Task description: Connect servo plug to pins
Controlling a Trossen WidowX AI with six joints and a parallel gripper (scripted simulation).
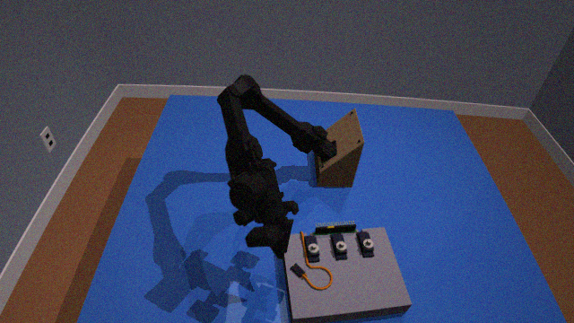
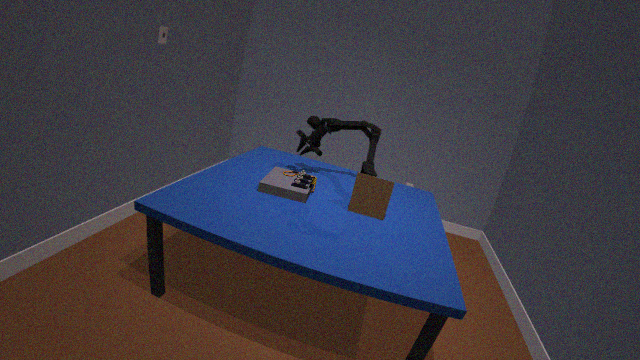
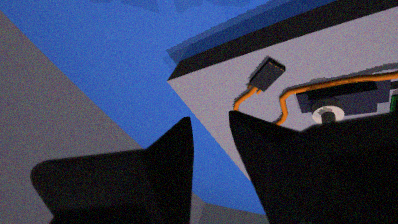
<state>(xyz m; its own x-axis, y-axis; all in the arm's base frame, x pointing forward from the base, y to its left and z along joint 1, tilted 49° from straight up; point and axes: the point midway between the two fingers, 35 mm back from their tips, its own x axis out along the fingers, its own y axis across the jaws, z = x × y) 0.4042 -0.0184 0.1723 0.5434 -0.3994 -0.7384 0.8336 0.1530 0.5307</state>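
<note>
Right now my gripper tip is 15 cm past the yellow band, 13 cm to the right of it and 7 cm above it. From my gripper tip the other things lie so: grey holder: 1 cm ahead, 17 cm to the left, 12 cm below; then pin strip: 15 cm behind, 14 cm to the left, 9 cm below.
</note>
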